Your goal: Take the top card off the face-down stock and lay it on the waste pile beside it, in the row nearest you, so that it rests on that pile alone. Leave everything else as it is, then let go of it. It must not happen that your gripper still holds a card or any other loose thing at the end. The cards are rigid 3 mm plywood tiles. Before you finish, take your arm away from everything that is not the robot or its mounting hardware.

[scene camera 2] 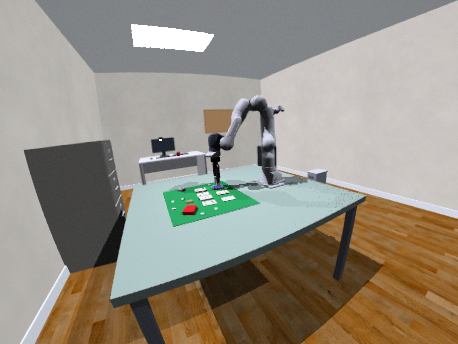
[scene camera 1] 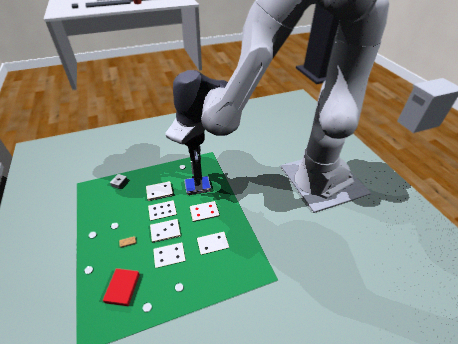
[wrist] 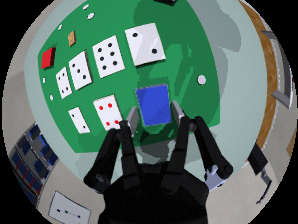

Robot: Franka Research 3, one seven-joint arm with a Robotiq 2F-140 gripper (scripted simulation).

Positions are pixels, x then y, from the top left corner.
Labels:
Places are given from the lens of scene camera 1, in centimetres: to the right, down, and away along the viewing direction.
red box [scene camera 1: 121,288]: -29, 32, 77
green mat [scene camera 1: 207,279]: -6, 31, 82

